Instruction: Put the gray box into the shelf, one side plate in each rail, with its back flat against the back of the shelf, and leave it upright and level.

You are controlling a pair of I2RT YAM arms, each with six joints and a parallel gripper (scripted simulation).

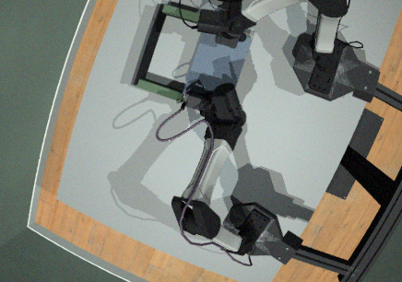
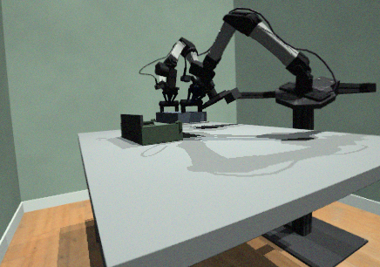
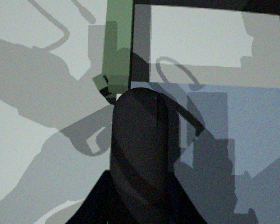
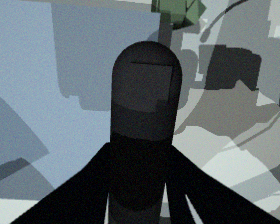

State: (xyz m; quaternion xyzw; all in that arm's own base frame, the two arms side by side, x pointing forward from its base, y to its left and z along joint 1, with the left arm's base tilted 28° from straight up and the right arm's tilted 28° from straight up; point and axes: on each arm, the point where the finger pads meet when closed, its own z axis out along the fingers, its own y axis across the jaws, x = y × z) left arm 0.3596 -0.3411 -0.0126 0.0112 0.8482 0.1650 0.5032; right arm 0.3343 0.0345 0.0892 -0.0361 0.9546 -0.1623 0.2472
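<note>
The gray box lies 12 cm to the right of my left hand and 5 cm below it. The rest, counted from my left hand: dark back plate 27 cm ahead, 10 cm to the right, 9 cm below.
Now: right hand 10 mm past the gray box, 120 mm to the right of it and 50 mm above it. From my right hand the other things lie so: dark back plate 260 mm ahead, 130 mm to the left, 90 mm below.
</note>
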